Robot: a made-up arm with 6 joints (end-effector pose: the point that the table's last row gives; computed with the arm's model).
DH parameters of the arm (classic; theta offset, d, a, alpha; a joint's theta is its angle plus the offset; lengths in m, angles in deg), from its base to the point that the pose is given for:
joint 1: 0 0.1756 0 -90
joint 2: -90 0 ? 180
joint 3: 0 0 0 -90
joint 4: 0 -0.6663 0 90
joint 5: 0 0.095 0 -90
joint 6: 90 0 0 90
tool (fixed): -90 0 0 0
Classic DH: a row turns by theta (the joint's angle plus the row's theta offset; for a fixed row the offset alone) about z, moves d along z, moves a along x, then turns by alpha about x.
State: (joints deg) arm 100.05 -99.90 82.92 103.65 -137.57 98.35
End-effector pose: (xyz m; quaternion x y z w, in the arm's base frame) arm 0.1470 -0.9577 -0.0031 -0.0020 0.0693 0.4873 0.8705
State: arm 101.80 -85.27 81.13 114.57 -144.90 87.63
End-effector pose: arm 0.1616 -0.9667 0.2741 -0.0129 0.2495 0.5073 0.8248
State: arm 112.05 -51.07 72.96 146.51 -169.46 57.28
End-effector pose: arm 0.1741 -0.6409 0.8948 0.0319 0.6724 0.2840 0.6828
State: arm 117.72 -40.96 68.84 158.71 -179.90 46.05
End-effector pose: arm 0.1370 -0.4510 1.0267 0.0789 0.7473 0.1403 0.6447
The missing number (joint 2, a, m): 0.3124
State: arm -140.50 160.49 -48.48 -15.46 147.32 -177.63
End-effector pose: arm 0.3016 0.3673 0.2260 -0.2923 0.7960 0.3146 0.4265
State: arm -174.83 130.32 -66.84 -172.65 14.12 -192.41
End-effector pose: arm 0.4018 -0.0583 0.1817 -0.9601 -0.0708 -0.2656 0.0522
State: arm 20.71 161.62 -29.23 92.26 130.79 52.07
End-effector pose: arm -0.5380 -0.1994 -0.0887 0.3054 0.2669 0.5097 0.7587
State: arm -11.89 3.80 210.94 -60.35 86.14 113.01
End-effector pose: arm -0.6065 0.0797 0.2568 -0.6698 0.7003 0.1343 0.2071
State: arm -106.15 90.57 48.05 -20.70 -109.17 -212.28
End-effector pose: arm -0.3025 -0.7252 -0.3026 0.0224 0.2537 0.3982 0.8812
